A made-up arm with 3 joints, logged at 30 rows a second.
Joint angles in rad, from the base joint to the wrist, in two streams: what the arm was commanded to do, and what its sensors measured. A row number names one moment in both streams.
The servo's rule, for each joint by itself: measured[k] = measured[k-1] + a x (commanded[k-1-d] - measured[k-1]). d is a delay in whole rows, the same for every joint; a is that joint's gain. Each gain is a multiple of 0.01, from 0.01 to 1. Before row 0 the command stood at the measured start. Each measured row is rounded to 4 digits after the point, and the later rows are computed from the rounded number. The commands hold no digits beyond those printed.
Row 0, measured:
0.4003 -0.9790 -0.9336
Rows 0 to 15, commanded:
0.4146 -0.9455 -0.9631
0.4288 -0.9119 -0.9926
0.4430 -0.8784 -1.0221
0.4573 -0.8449 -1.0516
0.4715 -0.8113 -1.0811
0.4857 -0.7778 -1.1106
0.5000 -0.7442 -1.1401
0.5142 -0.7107 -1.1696
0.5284 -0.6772 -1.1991
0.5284 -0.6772 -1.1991
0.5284 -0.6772 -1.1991
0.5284 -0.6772 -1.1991
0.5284 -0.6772 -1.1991
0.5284 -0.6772 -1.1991
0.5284 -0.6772 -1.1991
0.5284 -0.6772 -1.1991
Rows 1 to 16, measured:
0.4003 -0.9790 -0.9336
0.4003 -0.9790 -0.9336
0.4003 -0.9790 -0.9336
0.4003 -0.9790 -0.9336
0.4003 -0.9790 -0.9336
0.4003 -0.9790 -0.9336
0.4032 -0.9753 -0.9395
0.4083 -0.9683 -0.9501
0.4152 -0.9584 -0.9645
0.4236 -0.9459 -0.9819
0.4332 -0.9311 -1.0017
0.4437 -0.9142 -1.0235
0.4550 -0.8955 -1.0468
0.4668 -0.8752 -1.0714
0.4791 -0.8534 -1.0969
0.4890 -0.8340 -1.1173
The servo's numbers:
d 6
a 0.20 0.11 0.20

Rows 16 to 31, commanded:
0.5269 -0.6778 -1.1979
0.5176 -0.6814 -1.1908
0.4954 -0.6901 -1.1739
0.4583 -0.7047 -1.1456
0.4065 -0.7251 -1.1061
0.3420 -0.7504 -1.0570
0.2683 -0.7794 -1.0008
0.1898 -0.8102 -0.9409
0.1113 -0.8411 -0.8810
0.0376 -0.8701 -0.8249
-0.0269 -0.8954 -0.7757
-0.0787 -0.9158 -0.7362
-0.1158 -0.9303 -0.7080
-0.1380 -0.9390 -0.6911
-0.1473 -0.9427 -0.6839
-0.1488 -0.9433 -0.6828
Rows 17 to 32, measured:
0.4969 -0.8168 -1.1337
0.5032 -0.8014 -1.1468
0.5082 -0.7877 -1.1573
0.5122 -0.7755 -1.1657
0.5154 -0.7647 -1.1724
0.5180 -0.7551 -1.1777
0.5198 -0.7466 -1.1817
0.5194 -0.7394 -1.1835
0.5146 -0.7340 -1.1816
0.5033 -0.7308 -1.1744
0.4839 -0.7302 -1.1607
0.4555 -0.7324 -1.1400
0.4181 -0.7376 -1.1122
0.3724 -0.7456 -1.0779
0.3202 -0.7561 -1.0385
0.2637 -0.7686 -0.9958

